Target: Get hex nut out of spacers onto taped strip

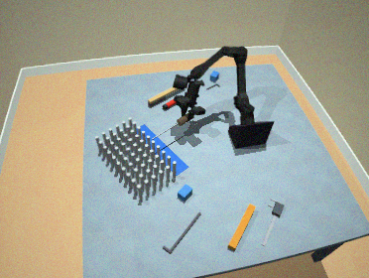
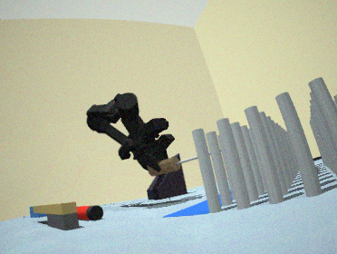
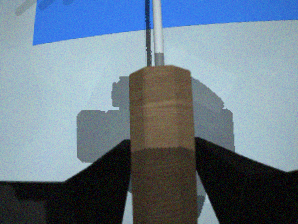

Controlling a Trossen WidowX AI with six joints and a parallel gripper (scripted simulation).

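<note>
Now: the blue taped strip 14 cm ahead of my gripper tip, 11 cm to the left of it and 9 cm below it. Round my gripper tip: wooden-handled tool (8 cm ahead, 6 cm to the left); orange bar (57 cm to the left, 20 cm behind, 8 cm below); key (37 cm to the right, 23 cm behind, 9 cm below).
</note>
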